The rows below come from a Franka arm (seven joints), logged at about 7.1 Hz.
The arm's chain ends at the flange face. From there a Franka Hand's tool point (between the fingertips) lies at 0.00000 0.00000 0.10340 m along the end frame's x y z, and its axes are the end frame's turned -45 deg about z.
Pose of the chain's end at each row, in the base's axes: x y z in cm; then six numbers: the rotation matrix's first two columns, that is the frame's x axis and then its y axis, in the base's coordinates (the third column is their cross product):
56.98 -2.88 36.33 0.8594 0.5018 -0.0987 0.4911 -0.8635 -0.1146
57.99 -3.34 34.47 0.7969 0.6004 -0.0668 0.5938 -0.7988 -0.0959
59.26 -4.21 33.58 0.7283 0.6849 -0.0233 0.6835 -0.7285 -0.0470
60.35 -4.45 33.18 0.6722 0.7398 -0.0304 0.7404 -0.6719 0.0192
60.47 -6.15 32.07 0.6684 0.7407 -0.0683 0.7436 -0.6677 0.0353
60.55 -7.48 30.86 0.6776 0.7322 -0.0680 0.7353 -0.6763 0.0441
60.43 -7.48 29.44 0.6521 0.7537 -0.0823 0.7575 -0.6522 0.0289
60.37 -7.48 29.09 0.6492 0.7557 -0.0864 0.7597 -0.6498 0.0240
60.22 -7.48 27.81 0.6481 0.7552 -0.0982 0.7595 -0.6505 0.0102
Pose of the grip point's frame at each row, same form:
55.50 -2.36 26.11 0.2604 0.9654 0.0112 0.9549 -0.2558 -0.1508
56.84 -2.96 24.20 0.1436 0.9894 0.0206 0.9834 -0.1403 -0.1150
58.75 -4.02 23.25 0.0317 0.9994 0.0168 0.9983 -0.0308 -0.0497
60.29 -4.82 22.85 -0.0482 0.9982 -0.0351 0.9989 0.0480 -0.0079
60.27 -6.92 21.76 -0.0532 0.9959 -0.0733 0.9984 0.0516 -0.0233
60.41 -8.31 20.55 -0.0408 0.9960 -0.0793 0.9991 0.0395 -0.0169
60.10 -8.32 19.14 -0.0745 0.9941 -0.0786 0.9967 0.0718 -0.0378
59.98 -8.32 18.79 -0.0781 0.9938 -0.0781 0.9962 0.0749 -0.0441
59.64 -8.32 17.52 -0.0788 0.9940 -0.0767 0.9953 0.0740 -0.0622

